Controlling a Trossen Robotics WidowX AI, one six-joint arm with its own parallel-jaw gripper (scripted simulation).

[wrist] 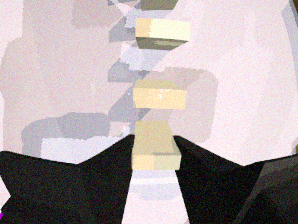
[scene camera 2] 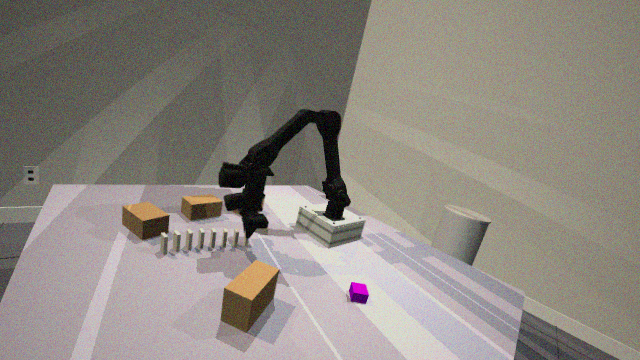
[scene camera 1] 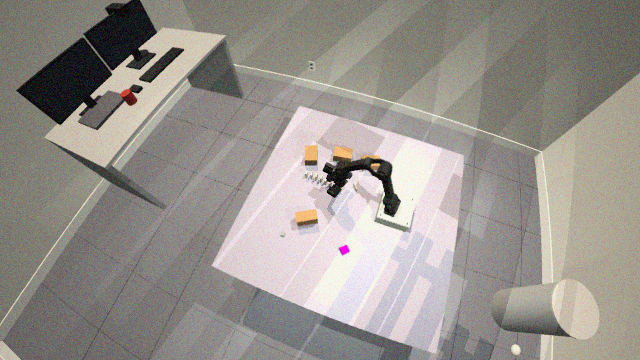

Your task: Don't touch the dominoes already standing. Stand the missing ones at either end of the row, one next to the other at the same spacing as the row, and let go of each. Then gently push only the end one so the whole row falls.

Labels:
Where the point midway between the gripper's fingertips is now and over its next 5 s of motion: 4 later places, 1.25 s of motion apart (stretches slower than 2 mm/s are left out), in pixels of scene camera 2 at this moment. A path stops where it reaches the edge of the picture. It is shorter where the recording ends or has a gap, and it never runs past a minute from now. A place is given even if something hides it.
My gripper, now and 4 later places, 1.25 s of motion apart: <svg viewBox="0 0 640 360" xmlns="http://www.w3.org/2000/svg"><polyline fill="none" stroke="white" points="246,236 256,206 255,229 273,199 310,240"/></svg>

